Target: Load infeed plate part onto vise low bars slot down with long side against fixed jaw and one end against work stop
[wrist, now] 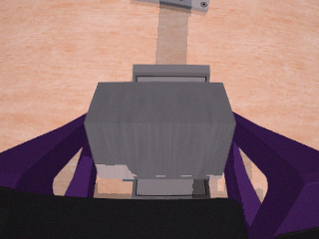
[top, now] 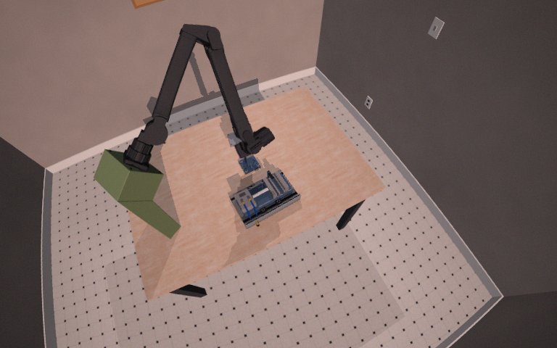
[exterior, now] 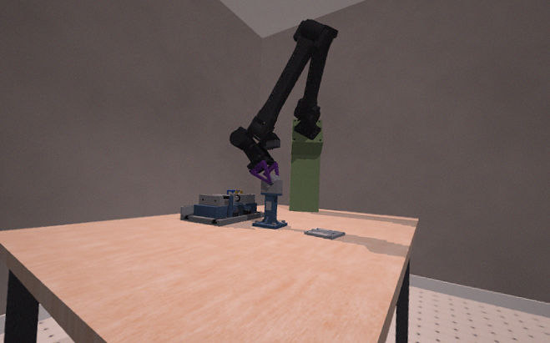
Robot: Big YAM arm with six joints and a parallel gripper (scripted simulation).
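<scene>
My hand is 12 cm short of the work stop rod, 13 cm to the left of it and 7 cm above it. Round my hand: moving jaw (11 cm ahead, 19 cm to the right, 8 cm below); cylinder rod (6 cm ahead, 21 cm to the right, 8 cm below); part (right at my hand).
</scene>
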